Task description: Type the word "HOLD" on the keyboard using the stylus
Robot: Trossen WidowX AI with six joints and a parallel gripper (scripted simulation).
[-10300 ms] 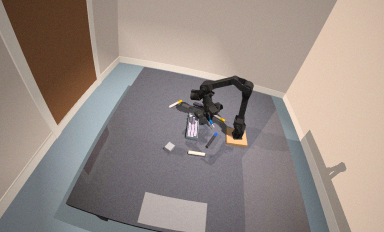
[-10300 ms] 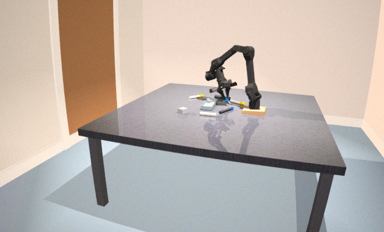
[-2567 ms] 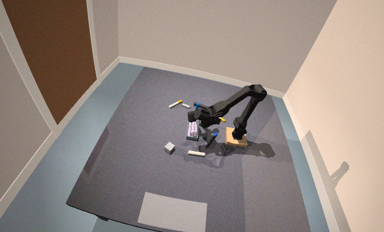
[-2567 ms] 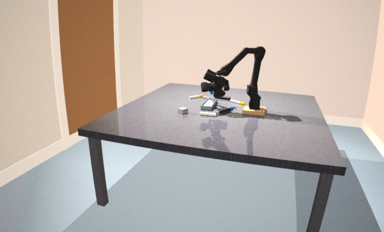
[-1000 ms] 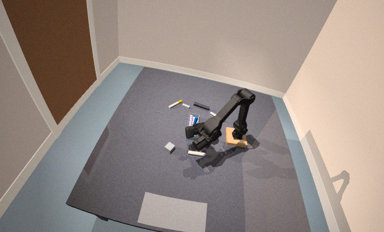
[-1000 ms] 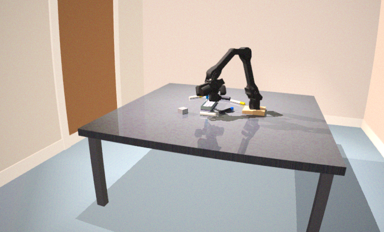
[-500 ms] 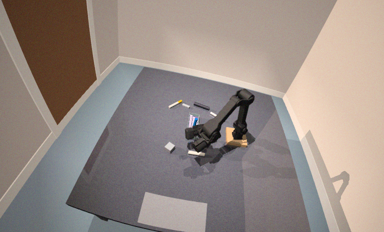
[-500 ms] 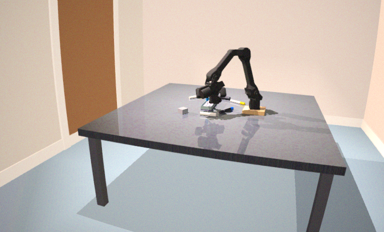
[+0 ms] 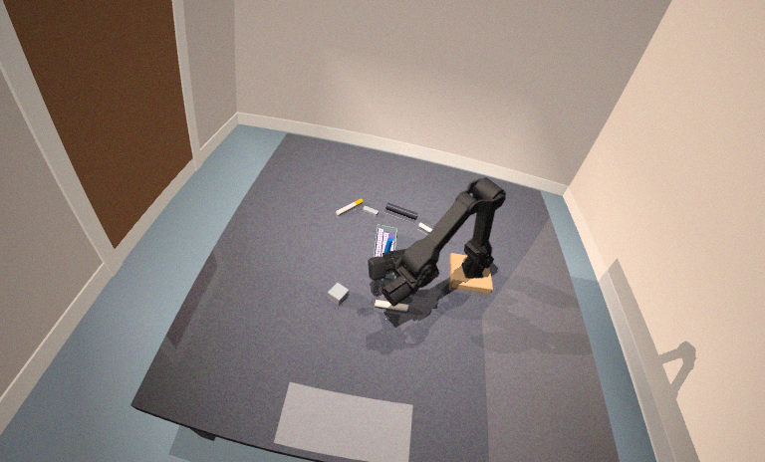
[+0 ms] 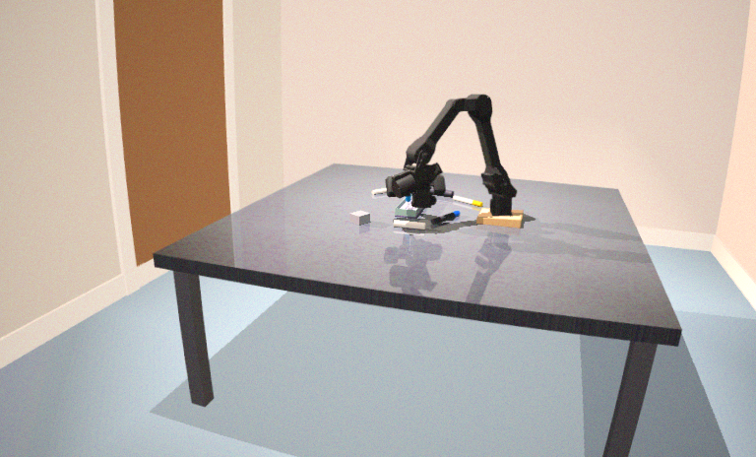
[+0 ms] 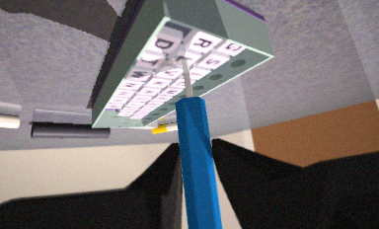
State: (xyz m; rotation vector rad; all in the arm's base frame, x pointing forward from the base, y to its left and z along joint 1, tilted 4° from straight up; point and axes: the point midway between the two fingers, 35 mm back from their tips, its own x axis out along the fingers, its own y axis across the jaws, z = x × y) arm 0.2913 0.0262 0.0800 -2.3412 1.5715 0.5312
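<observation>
Now: the blue stylus 1 cm below my gripper tip. Round my gripper tip: thin grey tip (5 cm below); then blue-capped dark pen (14 cm behind, 2 cm to the left, 6 cm below); then white stick (2 cm behind, 15 cm to the left, 6 cm below).
</observation>
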